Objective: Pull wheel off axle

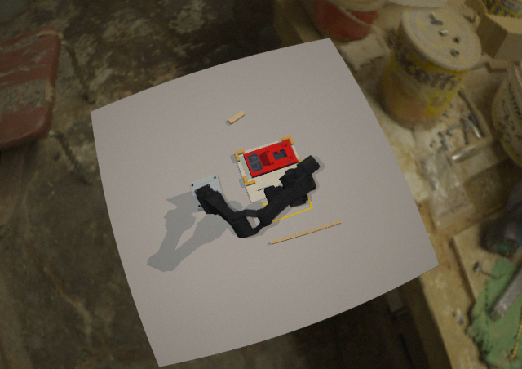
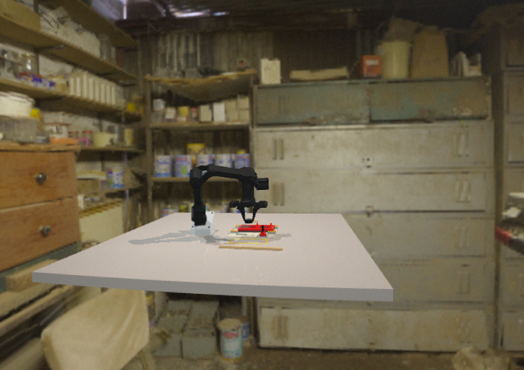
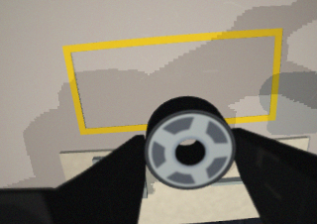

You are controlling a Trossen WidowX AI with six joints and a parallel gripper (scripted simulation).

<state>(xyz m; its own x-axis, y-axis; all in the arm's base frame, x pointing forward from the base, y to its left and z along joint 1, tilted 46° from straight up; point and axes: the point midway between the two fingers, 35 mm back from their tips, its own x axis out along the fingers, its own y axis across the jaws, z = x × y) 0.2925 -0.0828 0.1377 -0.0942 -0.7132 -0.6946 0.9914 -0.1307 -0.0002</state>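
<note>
The thin wooden stick is 140 mm to the right of my gripper tip, 100 mm below it and 20 mm ahead of it. The rest, counted from my gripper tip: wooden block (460 mm to the left, 90 mm below, 20 mm behind).
</note>
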